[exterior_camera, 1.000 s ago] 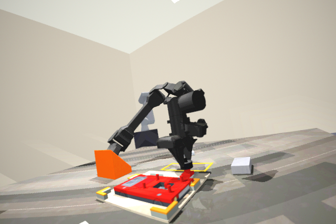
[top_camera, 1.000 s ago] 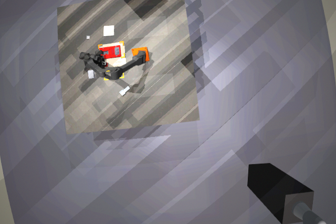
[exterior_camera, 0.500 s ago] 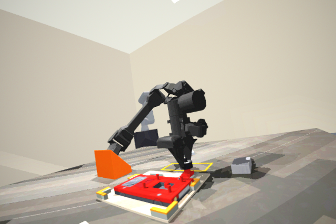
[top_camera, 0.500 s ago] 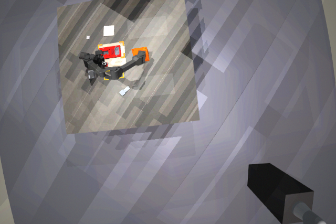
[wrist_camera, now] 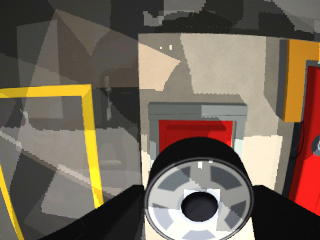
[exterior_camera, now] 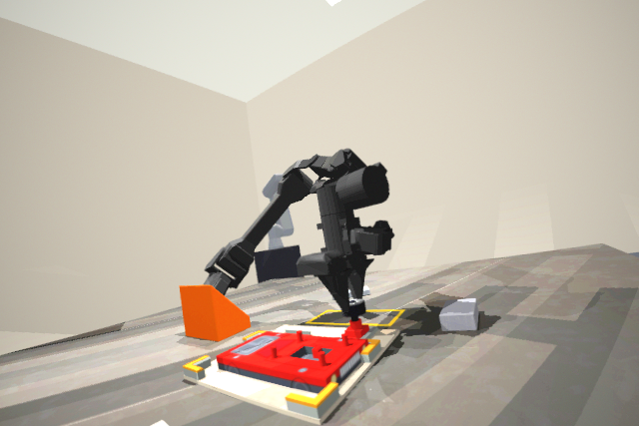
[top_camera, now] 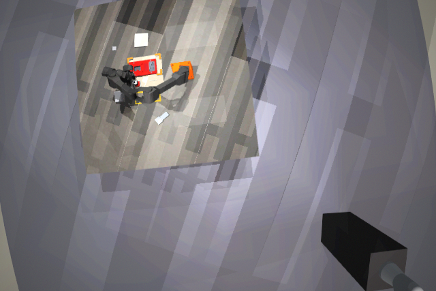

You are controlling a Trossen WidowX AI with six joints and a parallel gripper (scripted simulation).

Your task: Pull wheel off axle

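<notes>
Right now the upright axle is 2 cm below my gripper tip. Round my gripper tip: white square 33 cm to the right, 5 cm below, 1 cm behind; black wheel right at my gripper tip.
</notes>
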